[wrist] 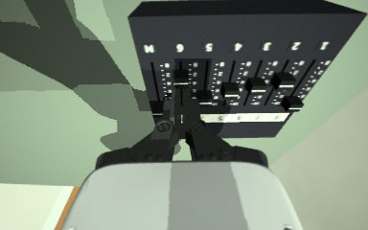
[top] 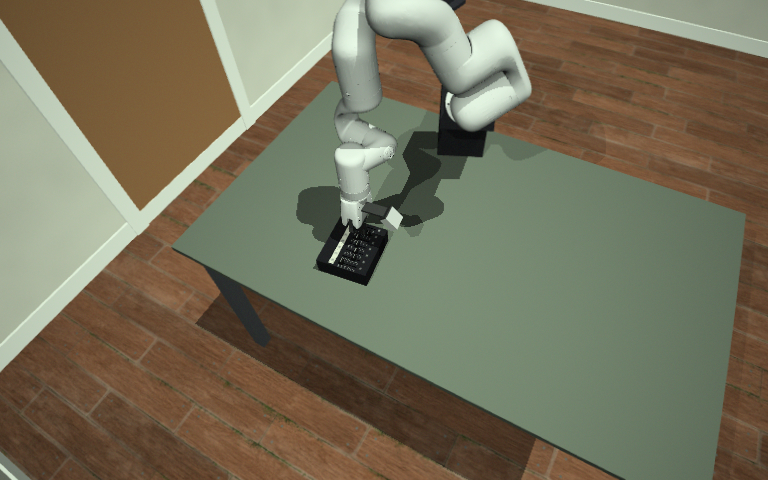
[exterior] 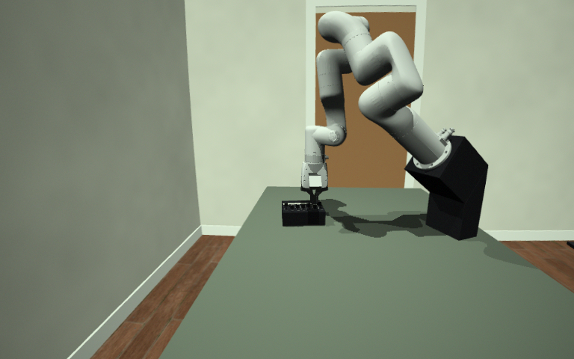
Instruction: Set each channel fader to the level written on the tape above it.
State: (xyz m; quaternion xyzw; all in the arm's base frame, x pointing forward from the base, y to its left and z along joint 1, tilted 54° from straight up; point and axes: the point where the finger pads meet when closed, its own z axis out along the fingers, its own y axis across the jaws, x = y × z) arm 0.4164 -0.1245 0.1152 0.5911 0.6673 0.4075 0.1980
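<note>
My hand is 1 cm past the channel 6 cap, 2 cm to the right of it and 2 cm above it. Also, from my hand: master cap: 2 cm behind, 2 cm to the right, 2 cm below.
</note>
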